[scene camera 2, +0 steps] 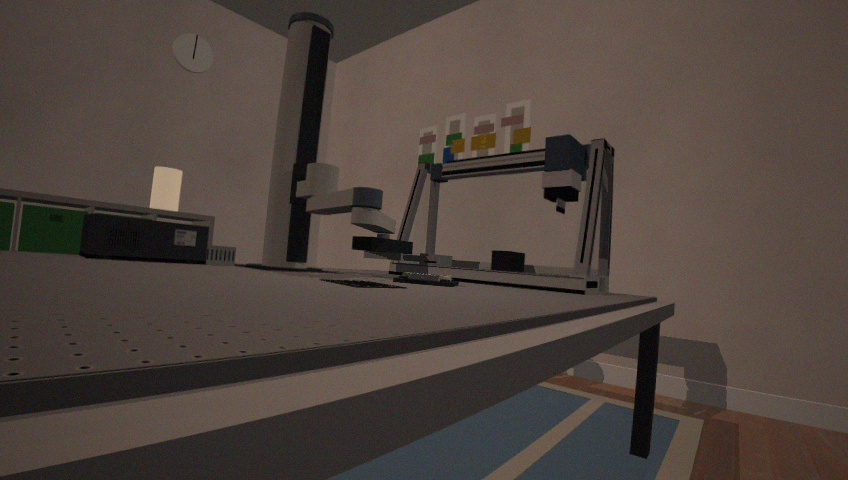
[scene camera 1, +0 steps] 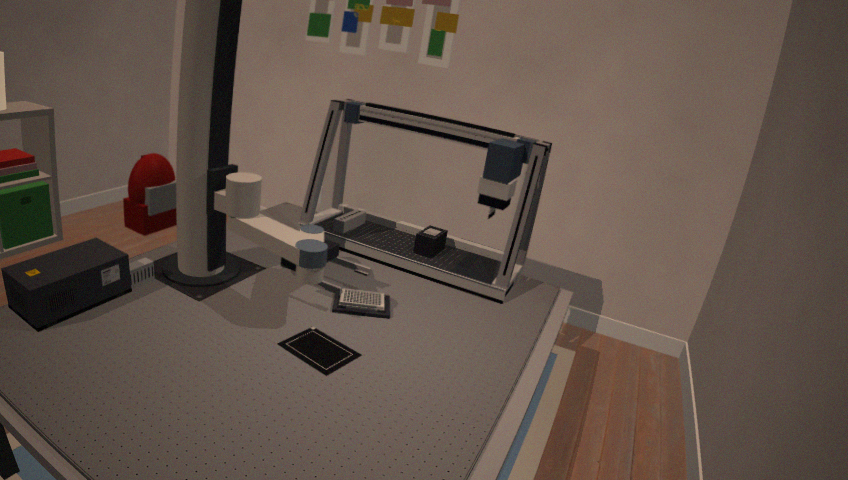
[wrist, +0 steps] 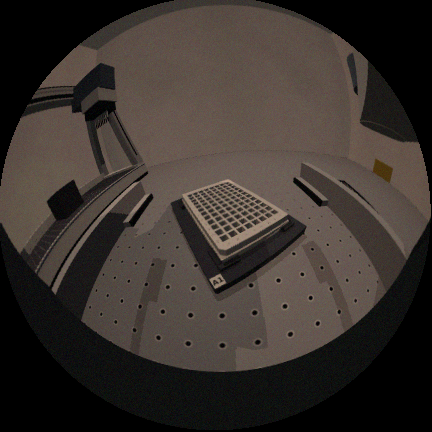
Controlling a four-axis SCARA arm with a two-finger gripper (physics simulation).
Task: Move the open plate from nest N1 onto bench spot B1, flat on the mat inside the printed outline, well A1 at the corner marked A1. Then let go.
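Pixels of known places: gripper, fingertip midpoint: (scene camera 2: 421,258) (scene camera 1: 356,281) (wrist: 221,176); arm's base at its link origin: (scene camera 1: 201,272).
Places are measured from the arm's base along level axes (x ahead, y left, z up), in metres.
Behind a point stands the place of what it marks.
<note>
The open plate (scene camera 1: 362,299) {x 0.512, y 0.143, z 0.039 m} (scene camera 2: 425,276) {x 0.528, y 0.117, z 0.034 m} (wrist: 235,210) {x 0.487, y 0.143, z 0.038 m}, pale with a grid of wells, lies level in the dark nest N1 (scene camera 1: 361,312) {x 0.535, y 0.100, z 0.024 m} (wrist: 200,256) {x 0.439, y 0.180, z 0.025 m}. The nest's A1 label is at the near corner in the wrist view. My gripper (scene camera 1: 355,279) {x 0.479, y 0.154, z 0.082 m} (scene camera 2: 423,259) {x 0.479, y 0.154, z 0.082 m} (wrist: 221,176) {x 0.479, y 0.154, z 0.082 m} is open and empty. Its fingers are above the plate's level, wide apart on either side of it in the wrist view, touching nothing. The black mat of spot B1 (scene camera 1: 319,350) {x 0.543, y -0.119, z 0.015 m} (scene camera 2: 363,284) {x 0.569, y -0.136, z 0.015 m} lies on the bench with its printed outline visible and a small pale mark at one corner.
A gantry frame (scene camera 1: 428,126) {x 0.433, y 0.623, z 0.483 m} (scene camera 2: 487,168) {x 0.387, y 0.623, z 0.466 m} stands behind the nest, with a tool head (scene camera 1: 503,161) {x 0.753, y 0.465, z 0.455 m} (scene camera 2: 563,155) {x 0.760, y 0.465, z 0.434 m} (wrist: 97,87) {x 0.692, y 0.470, z 0.386 m} and a black block (scene camera 1: 430,240) {x 0.550, y 0.515, z 0.124 m} (scene camera 2: 507,261) {x 0.559, y 0.515, z 0.096 m} (wrist: 65,199) {x 0.516, y 0.515, z 0.100 m} on its deck. A dark box (scene camera 1: 68,282) {x -0.035, y -0.444, z 0.112 m} (scene camera 2: 144,237) {x -0.035, y -0.422, z 0.079 m} stands left of the arm's column (scene camera 1: 199,136) {x 0.049, y -0.057, z 0.445 m} (scene camera 2: 291,136) {x 0.053, y -0.054, z 0.450 m}.
</note>
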